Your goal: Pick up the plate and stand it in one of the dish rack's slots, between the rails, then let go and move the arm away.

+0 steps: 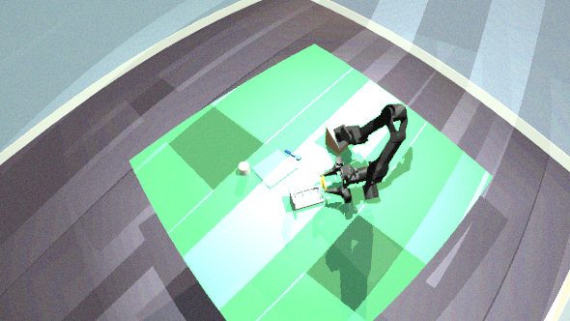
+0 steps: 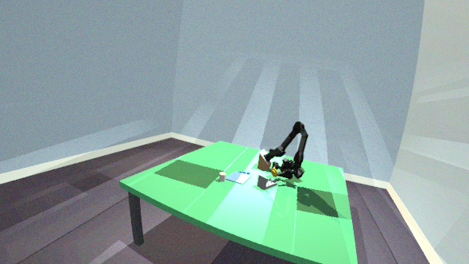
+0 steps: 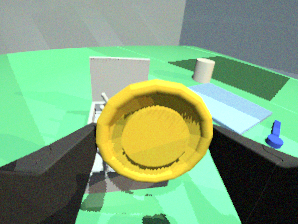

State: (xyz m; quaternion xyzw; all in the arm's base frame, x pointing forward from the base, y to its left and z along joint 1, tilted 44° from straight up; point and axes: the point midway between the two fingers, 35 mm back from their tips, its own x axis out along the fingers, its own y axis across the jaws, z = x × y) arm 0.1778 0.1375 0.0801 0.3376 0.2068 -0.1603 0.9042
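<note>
Right now my gripper tip is 7 cm short of the dish rack, 1 cm to the left of it and 4 cm above it. Round my gripper tip: plate 1 cm behind; blue spoon 1 cm behind, 21 cm to the right, 6 cm below; pale mat 10 cm ahead, 21 cm to the right, 6 cm below.
</note>
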